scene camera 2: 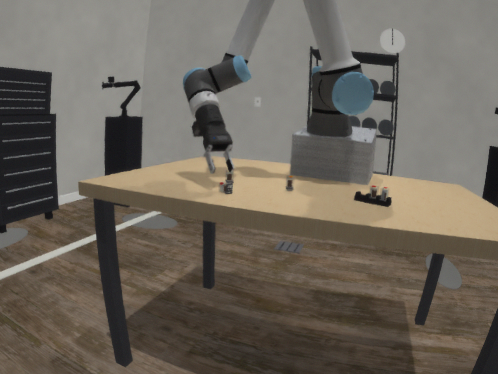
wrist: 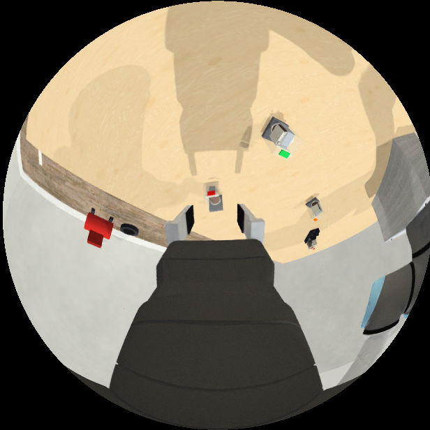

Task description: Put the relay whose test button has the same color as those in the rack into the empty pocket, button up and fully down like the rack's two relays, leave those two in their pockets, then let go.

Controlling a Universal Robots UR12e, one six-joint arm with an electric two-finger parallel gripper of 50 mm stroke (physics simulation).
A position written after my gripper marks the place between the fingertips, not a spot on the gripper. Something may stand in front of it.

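Green-button relay [wrist: 281, 139] visible. My gripper [scene camera 2: 222, 171] is visible too, and appears in the wrist view [wrist: 215, 213] as well.
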